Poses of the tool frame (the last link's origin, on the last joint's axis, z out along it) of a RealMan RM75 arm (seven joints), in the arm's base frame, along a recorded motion.
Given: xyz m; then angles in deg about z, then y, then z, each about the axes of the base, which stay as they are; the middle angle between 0 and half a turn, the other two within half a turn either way.
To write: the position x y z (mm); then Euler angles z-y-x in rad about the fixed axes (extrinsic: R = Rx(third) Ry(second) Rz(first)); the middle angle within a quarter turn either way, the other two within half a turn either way. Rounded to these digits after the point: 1 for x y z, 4 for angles.
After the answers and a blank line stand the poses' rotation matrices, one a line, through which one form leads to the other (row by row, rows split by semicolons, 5 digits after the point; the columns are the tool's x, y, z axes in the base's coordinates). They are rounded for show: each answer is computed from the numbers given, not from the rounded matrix.
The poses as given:
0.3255 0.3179 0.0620 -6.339 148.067 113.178
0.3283 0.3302 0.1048 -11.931 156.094 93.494
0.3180 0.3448 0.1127 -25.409 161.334 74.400
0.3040 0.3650 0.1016 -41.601 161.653 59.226
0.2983 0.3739 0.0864 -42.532 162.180 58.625
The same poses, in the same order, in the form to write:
325.5 317.9 62.0 1.1116 -0.2097 -2.6213
328.3 330.2 104.8 1.3068 -0.0247 -2.7250
318.0 344.8 112.7 1.3859 0.0862 -2.8270
304.0 365.0 101.6 1.3592 0.1618 -2.8640
298.3 373.9 86.4 1.3545 0.1600 -2.8737

0.43348 -0.87679 -0.20818; -0.73194 -0.47732 0.48624; -0.52569 -0.05840 -0.84867
0.26086 -0.96506 -0.02470; -0.88020 -0.24827 0.40448; -0.39648 -0.08378 -0.91421
0.18314 -0.97931 0.08607; -0.93962 -0.14863 0.30826; -0.28909 -0.13733 -0.94740
0.20729 -0.96493 0.16105; -0.94954 -0.15885 0.27045; -0.23538 -0.20899 -0.94917
0.21190 -0.96421 0.15933; -0.95092 -0.16581 0.26128; -0.22551 -0.20688 -0.95202

